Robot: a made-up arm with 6 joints. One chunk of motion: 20 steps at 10 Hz.
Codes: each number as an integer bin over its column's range. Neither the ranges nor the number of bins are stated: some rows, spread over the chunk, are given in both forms.
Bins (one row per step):
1: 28 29 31 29 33 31
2: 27 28 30 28 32 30
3: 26 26 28 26 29 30
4: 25 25 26 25 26 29
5: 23 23 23 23 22 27
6: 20 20 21 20 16 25
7: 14 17 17 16 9 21
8: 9 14 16 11 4 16
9: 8 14 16 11 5 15
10: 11 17 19 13 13 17
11: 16 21 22 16 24 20
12: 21 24 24 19 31 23
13: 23 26 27 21 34 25
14: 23 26 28 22 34 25
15: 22 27 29 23 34 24
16: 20 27 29 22 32 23
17: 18 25 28 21 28 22
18: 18 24 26 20 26 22
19: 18 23 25 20 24 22
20: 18 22 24 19 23 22
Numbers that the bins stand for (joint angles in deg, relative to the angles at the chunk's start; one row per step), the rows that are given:
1: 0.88 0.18 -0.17 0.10 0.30 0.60
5: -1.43 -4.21 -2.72 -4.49 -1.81 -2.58
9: -8.35 -10.80 -4.95 -13.65 -5.06 -12.12
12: -2.35 -3.48 -2.40 -7.54 -0.09 -5.76
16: -2.81 -1.29 -0.81 -5.25 0.11 -5.76
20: -3.74 -4.95 -2.40 -7.54 -1.62 -6.55
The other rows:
2: 0.41 -0.56 -0.49 -0.67 0.11 -0.19
3: -0.05 -2.02 -1.13 -2.20 -0.47 -0.19
4: -0.51 -2.75 -1.77 -2.96 -1.04 -0.99
6: -2.81 -6.41 -3.36 -6.78 -2.96 -4.17
7: -5.58 -8.60 -4.63 -9.83 -4.30 -7.35
8: -7.89 -10.80 -4.95 -13.65 -5.25 -11.33
10: -6.97 -8.60 -4.00 -12.12 -3.53 -10.53
11: -4.66 -5.68 -3.04 -9.83 -1.43 -8.15
13: -1.43 -2.02 -1.45 -6.01 0.49 -4.17
14: -1.43 -2.02 -1.13 -5.25 0.49 -4.17
15: -1.89 -1.29 -0.81 -4.49 0.49 -4.96
17: -3.74 -2.75 -1.13 -6.01 -0.66 -6.55
18: -3.74 -3.48 -1.77 -6.78 -1.04 -6.55
19: -3.74 -4.21 -2.09 -6.78 -1.43 -6.55

